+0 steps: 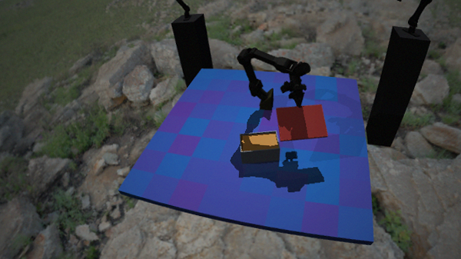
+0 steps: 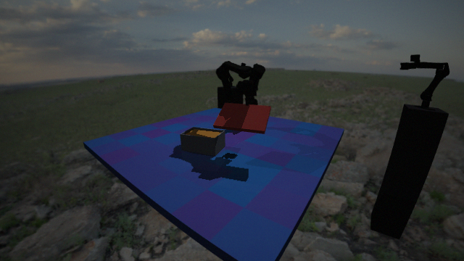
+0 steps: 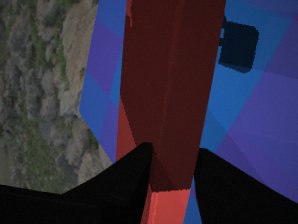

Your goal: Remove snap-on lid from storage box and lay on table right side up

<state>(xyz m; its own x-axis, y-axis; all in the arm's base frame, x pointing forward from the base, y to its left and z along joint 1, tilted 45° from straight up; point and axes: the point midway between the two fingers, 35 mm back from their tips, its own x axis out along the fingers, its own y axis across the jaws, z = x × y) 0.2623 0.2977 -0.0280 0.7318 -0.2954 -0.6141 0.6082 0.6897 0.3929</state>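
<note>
The red lid lies 7 cm ahead of my gripper tip, 3 cm below it and 2 cm to the left of it. The rest, counted from my gripper tip: storage box (19 cm to the right, 19 cm below, 13 cm ahead).
</note>
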